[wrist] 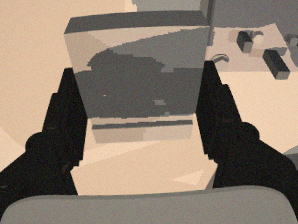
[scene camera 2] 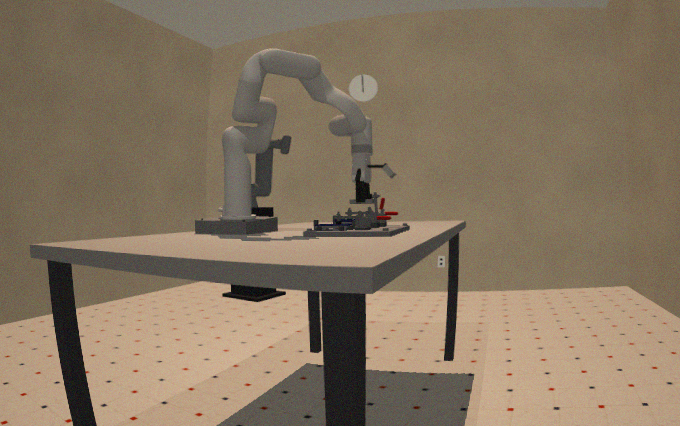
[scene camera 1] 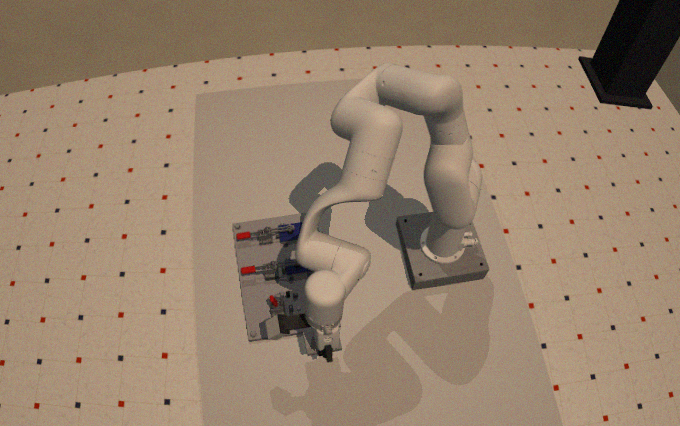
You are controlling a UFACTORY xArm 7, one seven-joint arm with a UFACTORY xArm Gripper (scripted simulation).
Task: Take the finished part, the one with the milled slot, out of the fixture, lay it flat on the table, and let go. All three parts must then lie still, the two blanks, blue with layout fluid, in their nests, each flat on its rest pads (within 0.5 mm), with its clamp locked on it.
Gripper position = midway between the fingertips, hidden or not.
In view: my gripper (scene camera 1: 322,340), a finished part (wrist: 139,76) and a fixture plate (scene camera 2: 393,229).
My gripper also shows in the wrist view (wrist: 139,83) and in scene camera 2 (scene camera 2: 363,202).
